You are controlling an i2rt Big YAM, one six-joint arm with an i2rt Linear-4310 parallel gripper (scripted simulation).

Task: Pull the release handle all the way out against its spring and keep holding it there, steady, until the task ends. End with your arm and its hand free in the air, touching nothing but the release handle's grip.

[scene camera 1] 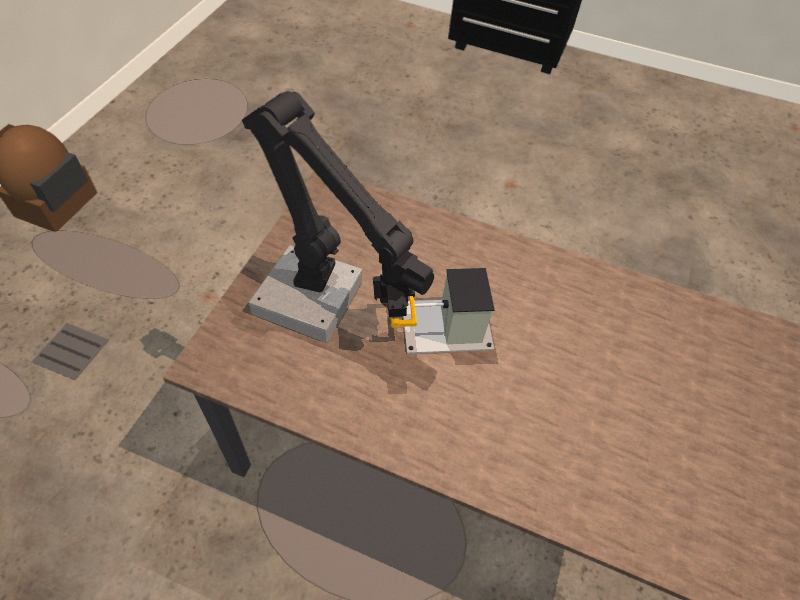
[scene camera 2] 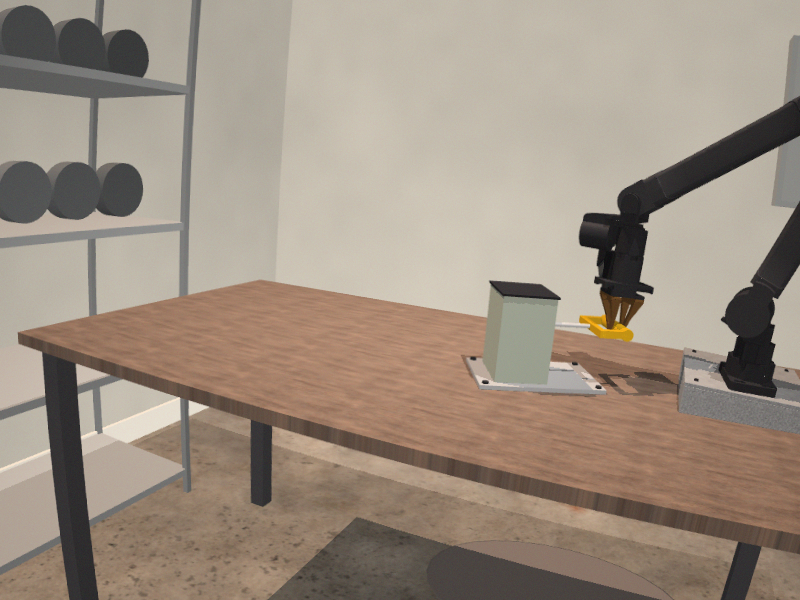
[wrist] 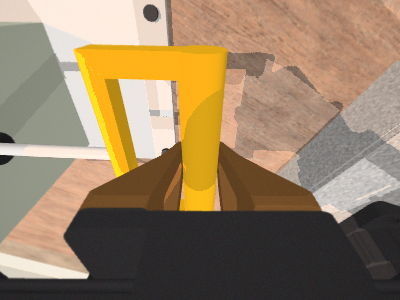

Observation:
In view: the gripper (scene camera 2: pixel 614 331) and a release handle (scene camera 2: pixel 618 331).
The gripper is seen too in the wrist view (wrist: pixel 200 149). The release handle is seen too in the wrist view (wrist: pixel 200 70).

